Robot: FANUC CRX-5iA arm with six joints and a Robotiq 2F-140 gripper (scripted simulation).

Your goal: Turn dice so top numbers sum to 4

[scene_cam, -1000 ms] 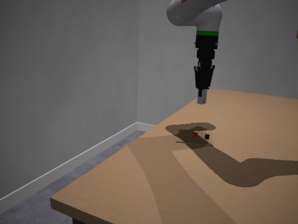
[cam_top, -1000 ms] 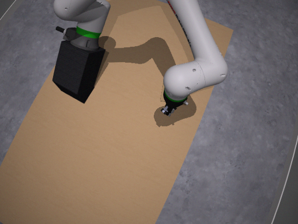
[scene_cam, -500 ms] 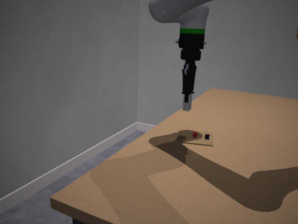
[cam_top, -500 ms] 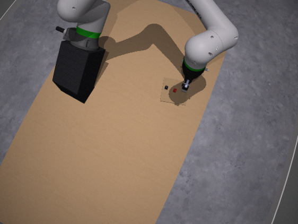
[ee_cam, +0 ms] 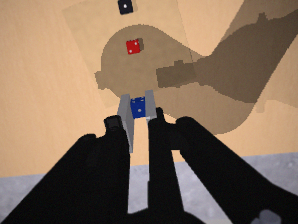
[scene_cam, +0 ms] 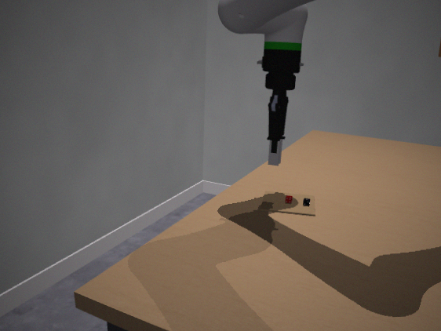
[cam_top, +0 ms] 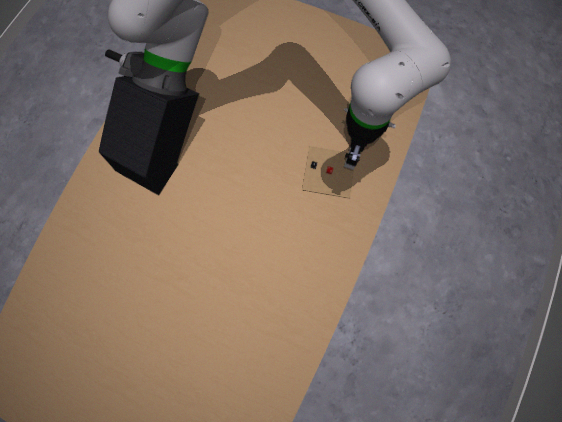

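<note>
My gripper is now 13 cm above the red die, 5 cm past it and 1 cm to the left of it. Also, from my hand: blue die 3 cm below; black die 13 cm below, 9 cm behind, 1 cm to the right; tan mat 14 cm below, 5 cm behind, 1 cm to the right.
</note>
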